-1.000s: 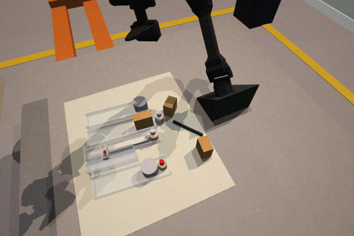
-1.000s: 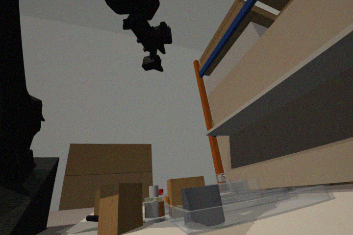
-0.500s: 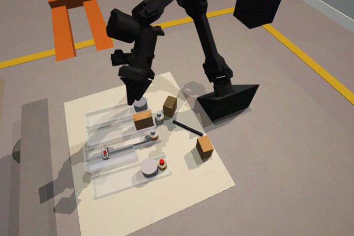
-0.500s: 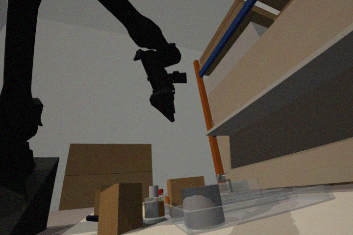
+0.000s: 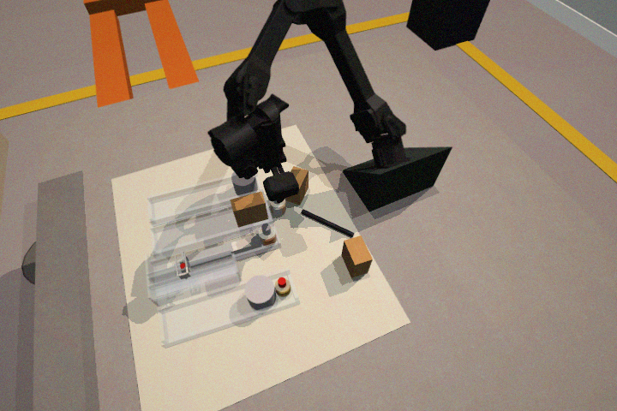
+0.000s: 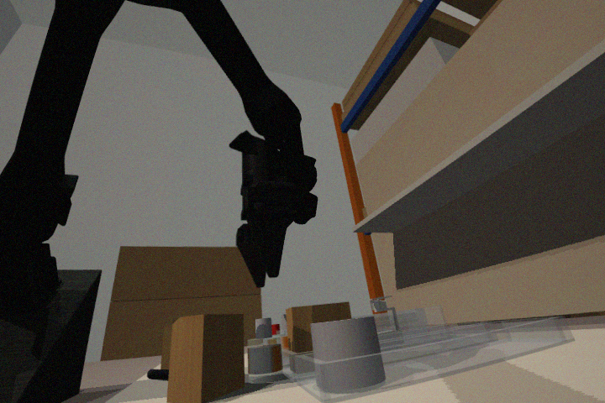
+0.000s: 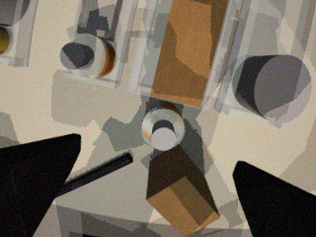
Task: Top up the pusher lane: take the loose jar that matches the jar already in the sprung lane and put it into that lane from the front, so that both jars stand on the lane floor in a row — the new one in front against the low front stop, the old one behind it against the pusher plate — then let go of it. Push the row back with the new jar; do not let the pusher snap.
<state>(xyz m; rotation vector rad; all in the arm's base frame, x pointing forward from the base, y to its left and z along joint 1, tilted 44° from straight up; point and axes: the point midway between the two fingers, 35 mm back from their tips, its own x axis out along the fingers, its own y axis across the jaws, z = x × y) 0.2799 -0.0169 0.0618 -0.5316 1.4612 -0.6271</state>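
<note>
Right now my gripper tip is 11 cm short of the cream mat, 11 cm above it and 4 cm to the right of it. Also, from my gripper tip: red-lidded jar 19 cm to the left, 7 cm below, 6 cm ahead; then clear pusher lane 20 cm ahead, 9 cm below, 8 cm to the left; then black rod 10 cm below, 10 cm behind, 8 cm to the left.
</note>
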